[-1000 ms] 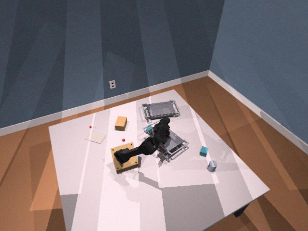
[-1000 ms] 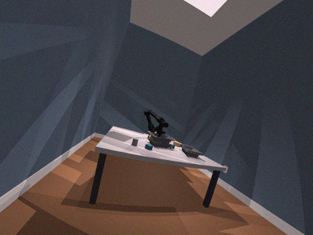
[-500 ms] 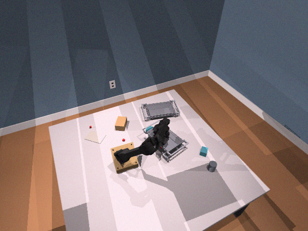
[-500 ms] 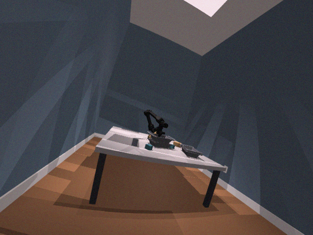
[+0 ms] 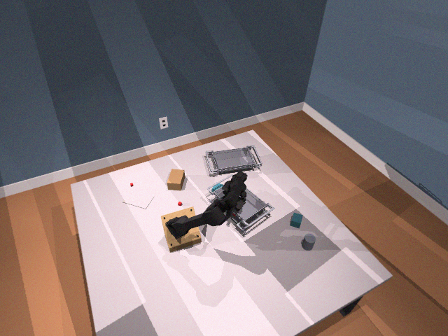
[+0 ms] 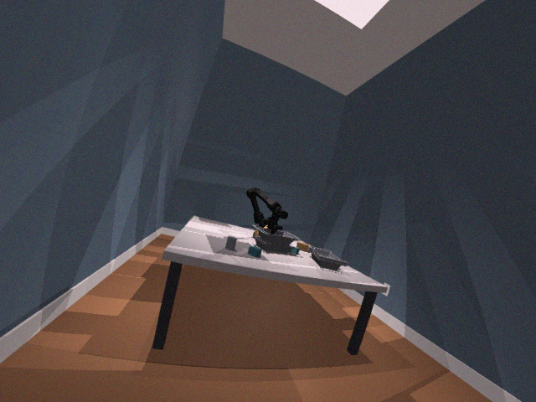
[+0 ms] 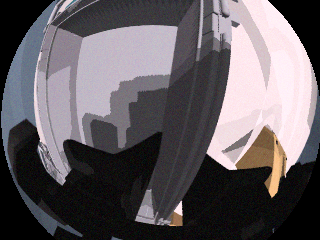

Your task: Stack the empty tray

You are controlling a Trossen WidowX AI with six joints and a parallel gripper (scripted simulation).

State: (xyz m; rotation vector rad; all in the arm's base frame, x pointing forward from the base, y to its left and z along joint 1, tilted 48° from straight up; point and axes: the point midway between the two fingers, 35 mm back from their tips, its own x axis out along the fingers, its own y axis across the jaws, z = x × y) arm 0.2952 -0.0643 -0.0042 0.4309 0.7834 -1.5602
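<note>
Now: gripper tip 7 cm short of the plastic tray, 3 cm below it and 1 cm to the right of it. From my gripper tip the other things lie so: tan block (40 cm to the left, 13 cm behind, 5 cm below); grey cylinder (34 cm to the right, 26 cm ahead, 5 cm below); flat cream card (39 cm to the left, 38 cm behind, 8 cm below).
</note>
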